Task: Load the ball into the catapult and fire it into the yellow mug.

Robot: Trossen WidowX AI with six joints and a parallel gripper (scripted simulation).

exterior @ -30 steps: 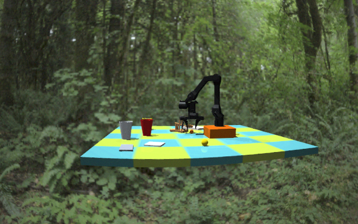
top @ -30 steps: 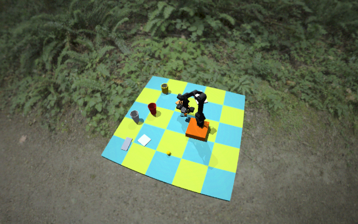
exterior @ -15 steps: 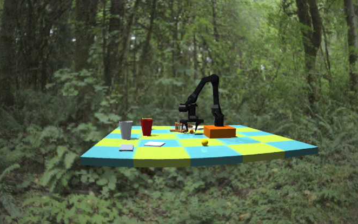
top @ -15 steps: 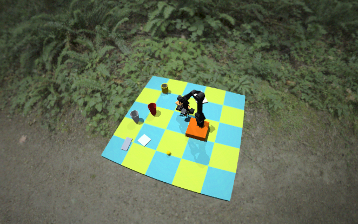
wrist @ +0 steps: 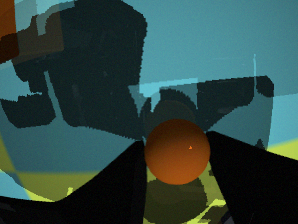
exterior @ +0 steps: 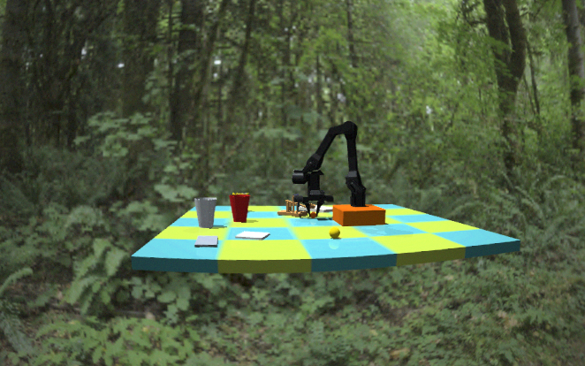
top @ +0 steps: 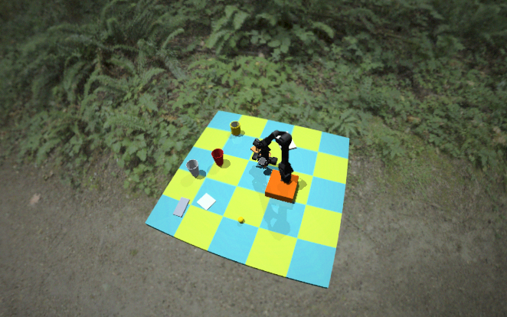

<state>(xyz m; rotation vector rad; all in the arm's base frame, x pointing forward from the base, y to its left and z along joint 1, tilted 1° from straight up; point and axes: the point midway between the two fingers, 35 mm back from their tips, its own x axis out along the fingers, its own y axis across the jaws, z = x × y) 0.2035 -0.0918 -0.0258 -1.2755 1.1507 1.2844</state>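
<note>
My gripper tip is now 70 mm short of the wooden catapult, 90 mm to the left of it and 40 mm below it. Also, from my gripper tip: orange ball (10 mm above); then yellow mug (390 mm ahead, 250 mm to the right, 20 mm above); then red mug (340 mm ahead, 110 mm to the left, 20 mm above).
</note>
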